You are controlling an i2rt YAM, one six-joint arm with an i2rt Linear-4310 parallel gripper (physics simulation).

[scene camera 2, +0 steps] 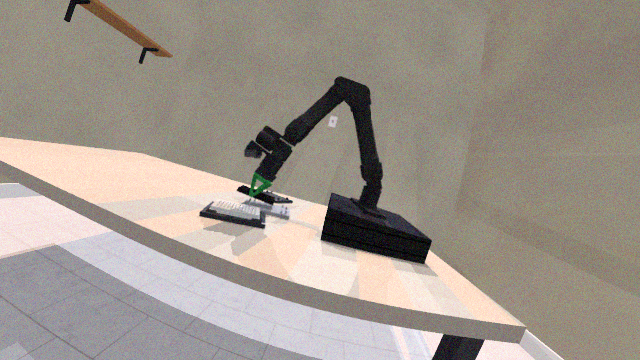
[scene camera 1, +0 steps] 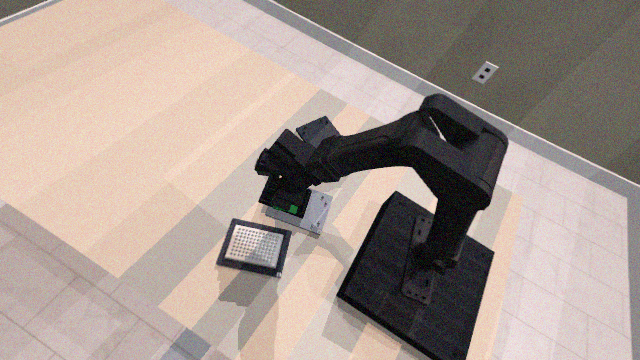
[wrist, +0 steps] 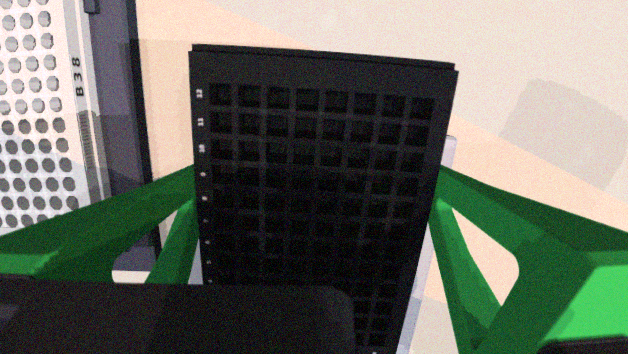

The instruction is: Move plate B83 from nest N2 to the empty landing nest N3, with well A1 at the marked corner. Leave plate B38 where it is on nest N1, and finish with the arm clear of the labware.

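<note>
The black plate B83 [scene camera 1: 268, 196] [scene camera 2: 265, 198] [wrist: 320, 165] is held roughly level, low over the light grey nest [scene camera 1: 318, 209] [scene camera 2: 281, 212] [wrist: 415, 305]. Whether it touches that nest is hard to tell. My gripper [scene camera 1: 286, 206] [scene camera 2: 254, 194] [wrist: 314, 177] is shut on its two long sides with the green fingers. Row numbers down to 12 show along its left edge in the wrist view; its near end is hidden there. White plate B38 [scene camera 1: 254, 246] [scene camera 2: 234, 209] [wrist: 70, 20] sits on dark nest N1 [scene camera 1: 226, 250] [scene camera 2: 232, 220] [wrist: 114, 60], beside the held plate.
Another dark nest [scene camera 1: 316, 131] [scene camera 2: 280, 197] lies behind the light grey one, partly hidden by the arm in scene camera 1. The arm's black base block [scene camera 1: 375, 265] [scene camera 2: 375, 242] stands on the table to the right. A wooden shelf [scene camera 2: 125, 30] is on the wall.
</note>
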